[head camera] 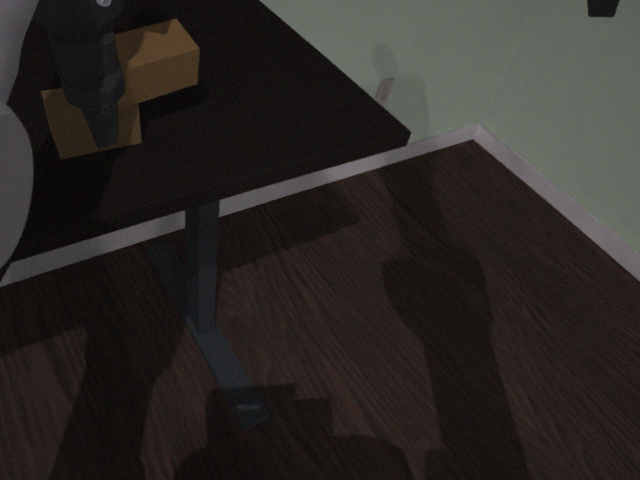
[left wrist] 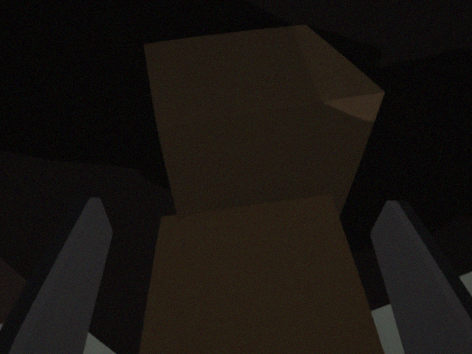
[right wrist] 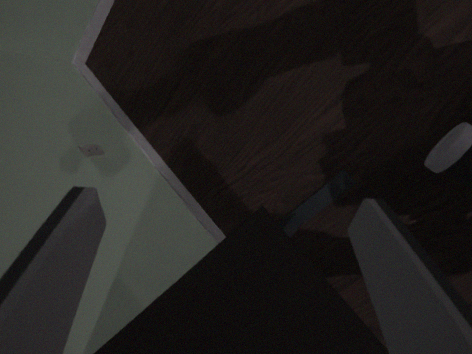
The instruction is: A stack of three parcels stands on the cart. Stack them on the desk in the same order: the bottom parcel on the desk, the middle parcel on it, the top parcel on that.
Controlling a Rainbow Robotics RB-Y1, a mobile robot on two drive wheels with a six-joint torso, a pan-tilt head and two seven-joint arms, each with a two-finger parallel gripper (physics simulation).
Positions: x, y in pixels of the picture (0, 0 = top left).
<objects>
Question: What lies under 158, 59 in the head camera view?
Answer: A brown parcel.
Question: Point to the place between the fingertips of my left gripper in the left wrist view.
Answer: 244, 217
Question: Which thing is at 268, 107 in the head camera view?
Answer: A dark desk.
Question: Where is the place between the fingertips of my right gripper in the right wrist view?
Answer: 233, 210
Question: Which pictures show my left gripper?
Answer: The head camera view and the left wrist view only.
</objects>
